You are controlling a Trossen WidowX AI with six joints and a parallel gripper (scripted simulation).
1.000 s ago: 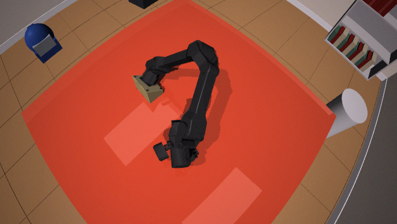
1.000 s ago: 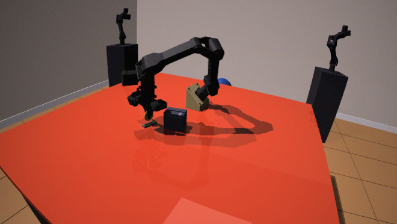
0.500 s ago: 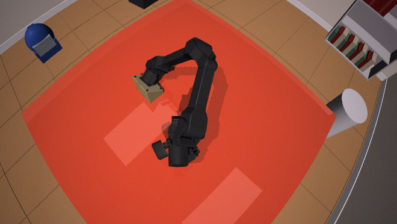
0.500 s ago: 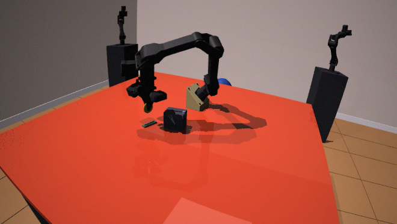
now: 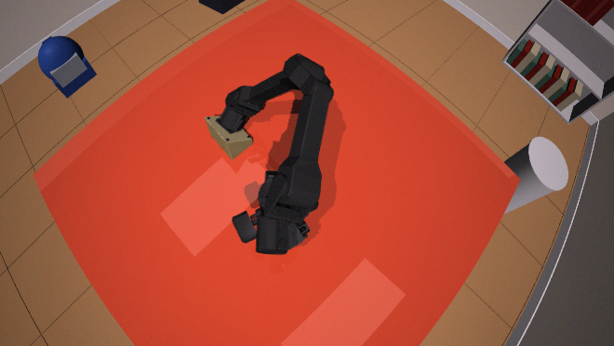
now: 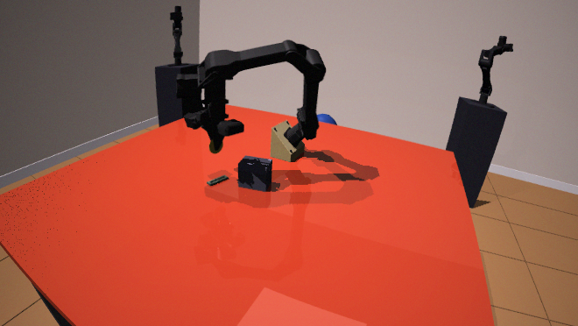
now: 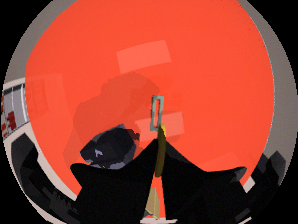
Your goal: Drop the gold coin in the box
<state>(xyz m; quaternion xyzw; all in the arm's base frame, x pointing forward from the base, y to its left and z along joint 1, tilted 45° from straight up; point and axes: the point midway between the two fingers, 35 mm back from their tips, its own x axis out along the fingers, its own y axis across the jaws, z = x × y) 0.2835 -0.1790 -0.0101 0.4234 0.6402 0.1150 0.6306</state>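
My gripper tip is now 1 cm below the gold coin.
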